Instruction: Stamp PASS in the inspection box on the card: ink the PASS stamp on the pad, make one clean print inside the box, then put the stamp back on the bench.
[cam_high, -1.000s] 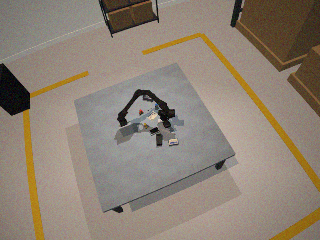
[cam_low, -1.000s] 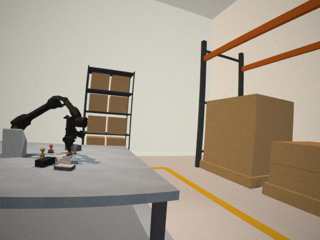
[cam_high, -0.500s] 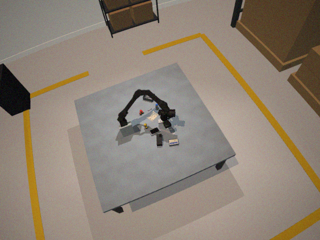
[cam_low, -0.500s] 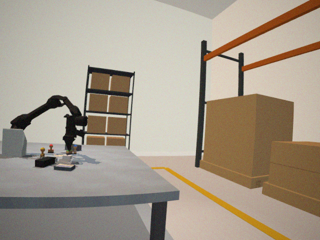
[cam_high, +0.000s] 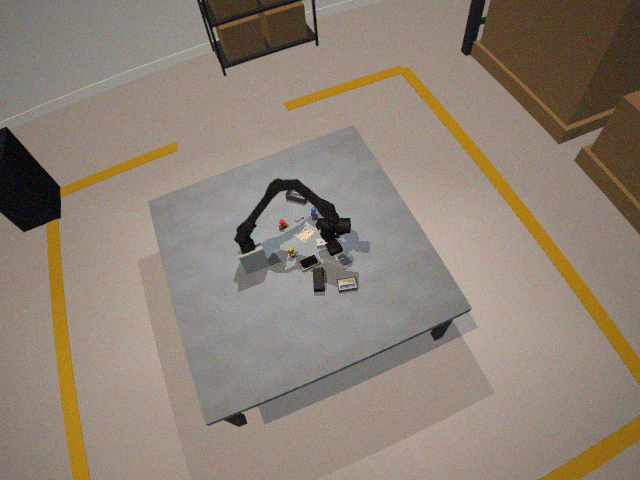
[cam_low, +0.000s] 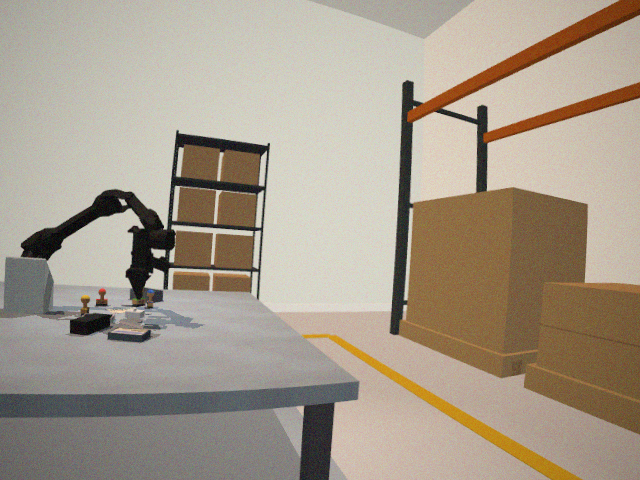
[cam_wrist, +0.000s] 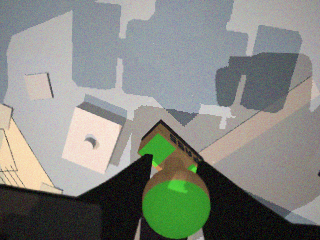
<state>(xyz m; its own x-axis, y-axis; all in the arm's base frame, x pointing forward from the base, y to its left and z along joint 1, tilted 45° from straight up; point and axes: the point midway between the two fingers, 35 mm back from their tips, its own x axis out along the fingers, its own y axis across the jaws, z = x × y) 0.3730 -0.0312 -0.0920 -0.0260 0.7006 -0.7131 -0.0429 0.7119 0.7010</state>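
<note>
Right now my gripper tip is 120 mm past the ink pad, 70 mm above it and 10 mm to the left of it. From my gripper tip the other things lie so: black block (120 mm to the right, 110 mm behind, 50 mm below); green-knobbed stamp (right at my gripper tip); card (160 mm to the left, 80 mm behind, 70 mm below).
</note>
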